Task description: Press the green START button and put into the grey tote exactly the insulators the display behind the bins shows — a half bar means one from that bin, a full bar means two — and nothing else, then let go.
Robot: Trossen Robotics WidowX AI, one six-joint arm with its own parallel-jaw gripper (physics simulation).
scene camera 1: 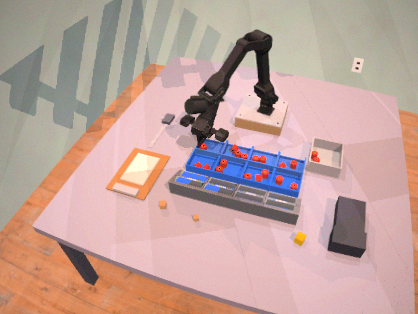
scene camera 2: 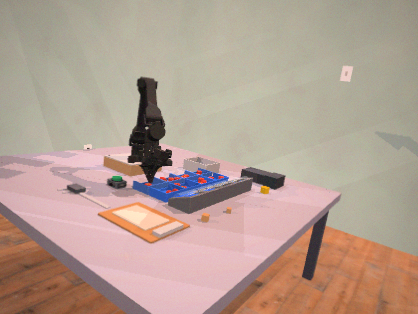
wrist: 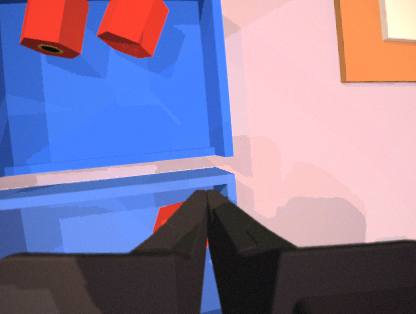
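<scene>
My gripper [scene camera 1: 200,143] [scene camera 2: 151,181] [wrist: 205,199] is shut and empty, its tips low at the rear-left blue bin. One red insulator [scene camera 1: 203,146] [wrist: 167,216] is there, partly hidden behind the fingers in the wrist view. The blue bins [scene camera 1: 235,178] [scene camera 2: 167,196] hold more red insulators. The grey display [scene camera 1: 235,204] [scene camera 2: 215,199] shows blue bars in its first two windows from the left; the other two look unlit. The grey tote [scene camera 1: 327,168] [scene camera 2: 200,169] holds two red insulators [scene camera 1: 315,156]. The green START button [scene camera 2: 117,178] stands left of the bins; the arm hides it in scene camera 1.
An orange board [scene camera 1: 146,190] [scene camera 2: 145,235] with a pale sheet lies left of the display. Two orange cubes [scene camera 1: 163,204] [scene camera 1: 195,217] and a yellow cube [scene camera 1: 300,238] lie on the display side. A black box [scene camera 1: 348,225] stands beyond the tote. A small grey block [scene camera 1: 168,119] lies at the left.
</scene>
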